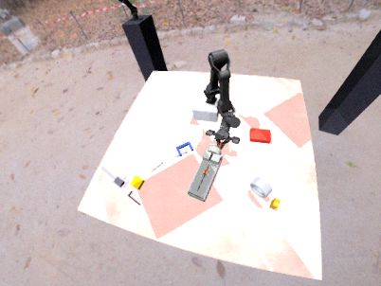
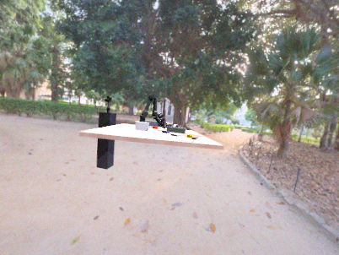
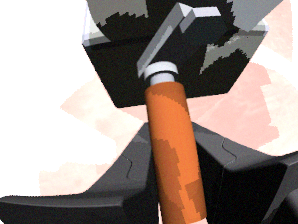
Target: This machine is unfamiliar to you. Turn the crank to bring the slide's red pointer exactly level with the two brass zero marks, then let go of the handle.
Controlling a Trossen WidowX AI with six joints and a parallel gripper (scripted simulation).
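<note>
Right now my gripper tip is 20 mm past the crank handle and 30 mm below it. Round my gripper tip: white tile 180 mm ahead, 350 mm to the right, 20 mm below; red pointer 150 mm ahead, 20 mm to the right, 50 mm above; red block 190 mm behind, 200 mm to the left, 20 mm below.
</note>
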